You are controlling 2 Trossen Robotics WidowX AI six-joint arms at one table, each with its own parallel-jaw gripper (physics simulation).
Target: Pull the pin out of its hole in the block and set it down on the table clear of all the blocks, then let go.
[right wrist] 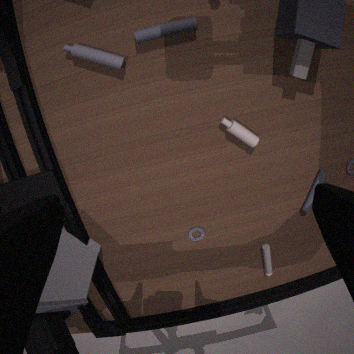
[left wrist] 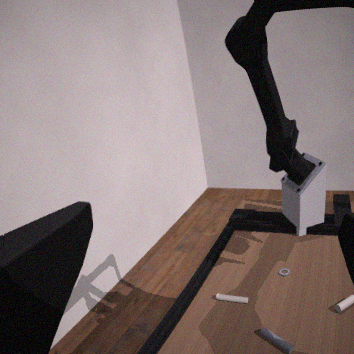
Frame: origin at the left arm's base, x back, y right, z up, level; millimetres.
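Seen in the pictures: left gripper, between the fingertips: (left wrist: 223,222); right gripper, between the fingertips: (right wrist: 189,203); right arm's base, origin of its link: (right wrist: 38,322) (left wrist: 301,171).
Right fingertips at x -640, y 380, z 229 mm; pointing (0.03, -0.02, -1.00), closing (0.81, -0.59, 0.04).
Observation:
Pixels of each thing's top centre, then the offset from my right fingertips to it.
- dark grey block, centre of its top: (right wrist: 321,14) dy -17, dx +199, dz -209 mm
- pale square-sided pin, centre of its top: (right wrist: 307,51) dy -47, dx +167, dz -230 mm
- grey stepped cylinder, centre of its top: (right wrist: 91,54) dy +99, dx -34, dz -253 mm
- grey cylinder, centre of its top: (right wrist: 165,28) dy +67, dx +50, dz -253 mm
- white stepped cylinder, centre of its top: (right wrist: 240,132) (left wrist: 348,298) dy -85, dx +44, dz -253 mm
- small white rod, centre of its top: (right wrist: 268,262) (left wrist: 231,295) dy -294, dx -33, dz -257 mm
- grey rod, centre of its top: (right wrist: 316,192) (left wrist: 276,337) dy -233, dx +88, dz -255 mm
- ring, centre of its top: (right wrist: 196,234) dy -175, dx -90, dz -266 mm
A dark grey block (right wrist: 320,22) is at the top right of the right wrist view, partly cut off by the frame edge. A pale square-sided pin (right wrist: 303,59) sticks out of its near side; its inner end is hidden. My right gripper (right wrist: 189,203) is open and empty, above the table and well away from the block and pin. My left gripper (left wrist: 223,222) is open and empty, its fingers at the two sides of the left wrist view. The block and pin do not show in the left wrist view.
Loose on the table lie a grey stepped cylinder (right wrist: 98,56), a grey cylinder (right wrist: 166,30), a white stepped cylinder (right wrist: 242,134), a small white rod (right wrist: 267,260), a grey rod (right wrist: 313,192) and a ring (right wrist: 196,234). A pale housing (left wrist: 304,205) stands by the black table frame (left wrist: 187,285).

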